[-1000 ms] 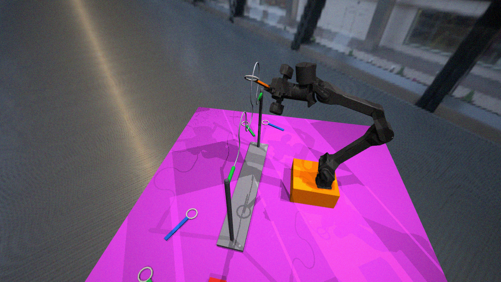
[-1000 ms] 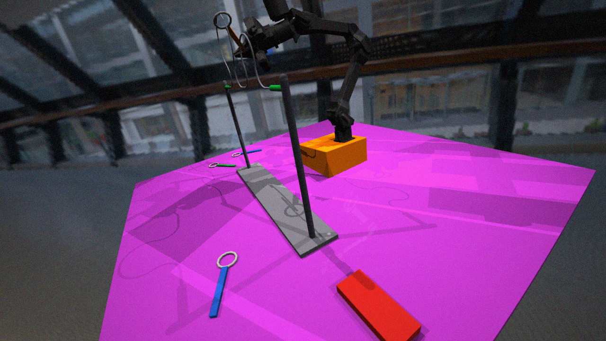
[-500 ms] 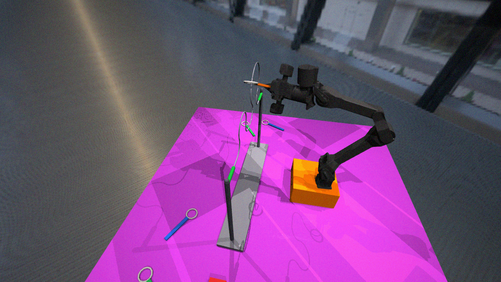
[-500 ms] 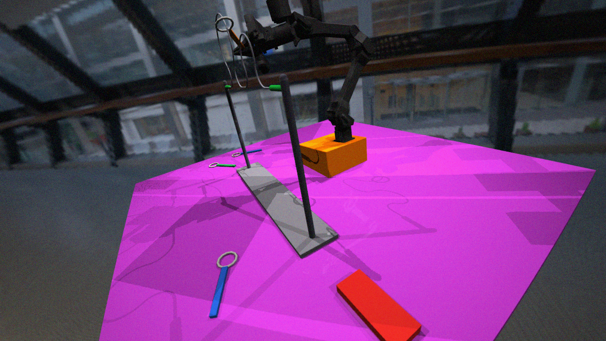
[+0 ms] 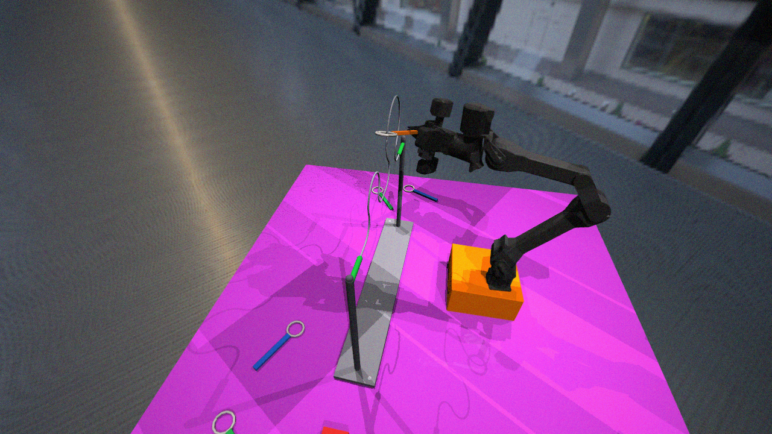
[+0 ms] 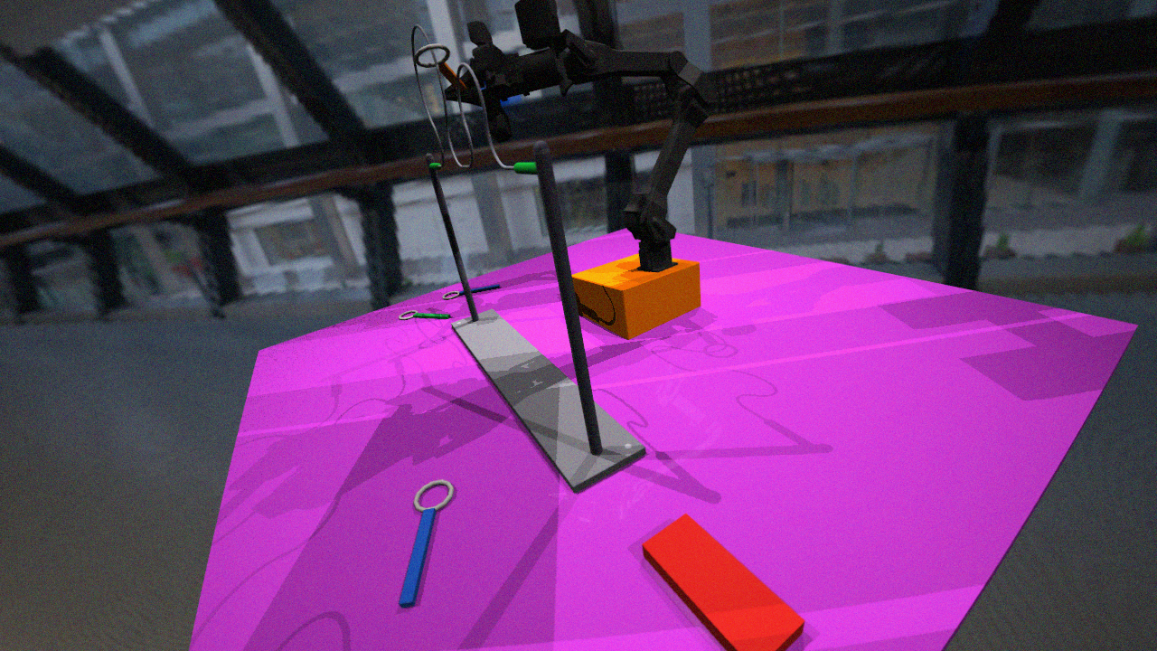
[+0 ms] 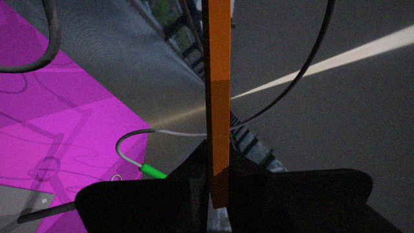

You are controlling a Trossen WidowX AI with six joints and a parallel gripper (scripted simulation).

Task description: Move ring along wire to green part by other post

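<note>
Right now my gripper tip is 90 mm to the right of the ring with orange handle, 30 mm below it and 20 mm short of it. Round my gripper tip: red block 650 mm to the left, 480 mm below, 120 mm ahead; ring with blue handle 480 mm below, 370 mm to the left, 310 mm ahead.
</note>
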